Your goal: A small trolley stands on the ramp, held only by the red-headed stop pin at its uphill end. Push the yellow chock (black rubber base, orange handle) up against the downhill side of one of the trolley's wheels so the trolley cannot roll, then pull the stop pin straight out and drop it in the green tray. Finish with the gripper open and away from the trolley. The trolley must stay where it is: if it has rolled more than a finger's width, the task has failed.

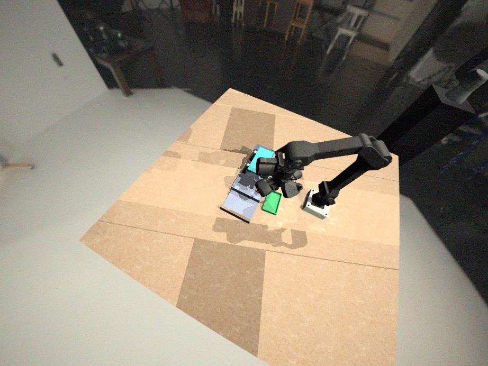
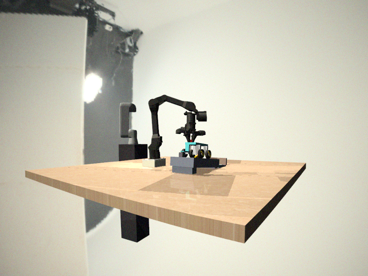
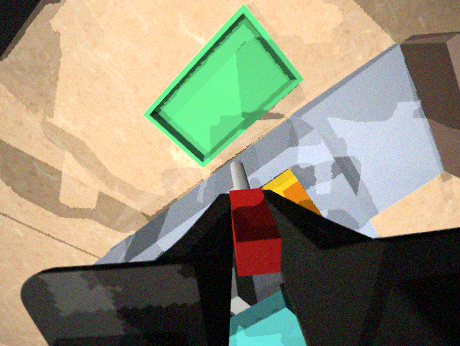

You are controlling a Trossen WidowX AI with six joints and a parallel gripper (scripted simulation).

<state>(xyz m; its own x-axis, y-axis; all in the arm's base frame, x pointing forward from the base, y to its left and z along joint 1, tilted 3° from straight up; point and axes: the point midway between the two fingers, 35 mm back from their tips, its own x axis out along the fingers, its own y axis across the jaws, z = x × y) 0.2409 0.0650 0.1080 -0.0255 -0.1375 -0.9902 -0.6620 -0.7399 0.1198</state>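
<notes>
The red-headed stop pin is right at my gripper tip. Also, from my gripper tip: yellow chock: 60 mm below, 50 mm ahead, 20 mm to the right; then green tray: 140 mm below, 30 mm behind; then trolley: 110 mm to the right, 90 mm ahead, 30 mm below.
</notes>
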